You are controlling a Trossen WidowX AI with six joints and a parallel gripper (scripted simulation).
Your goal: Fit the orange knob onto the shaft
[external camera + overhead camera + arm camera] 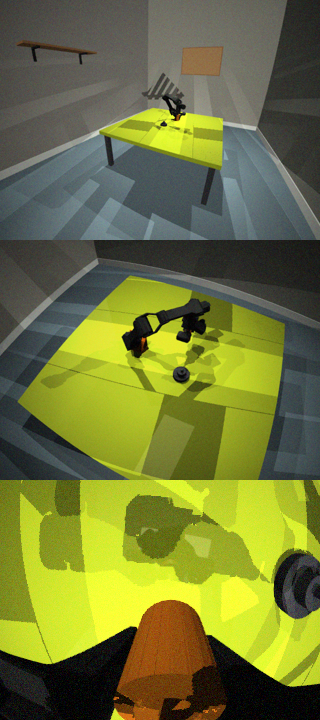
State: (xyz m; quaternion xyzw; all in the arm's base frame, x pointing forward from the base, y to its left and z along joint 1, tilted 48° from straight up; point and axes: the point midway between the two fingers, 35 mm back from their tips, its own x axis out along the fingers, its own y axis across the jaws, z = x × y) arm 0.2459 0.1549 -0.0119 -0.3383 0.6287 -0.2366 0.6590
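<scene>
The pedestal lies 60 mm ahead of my gripper tip, 170 mm to the right of it and 60 mm below it. The rest, counted from my gripper tip: orange knob (20 mm above).
</scene>
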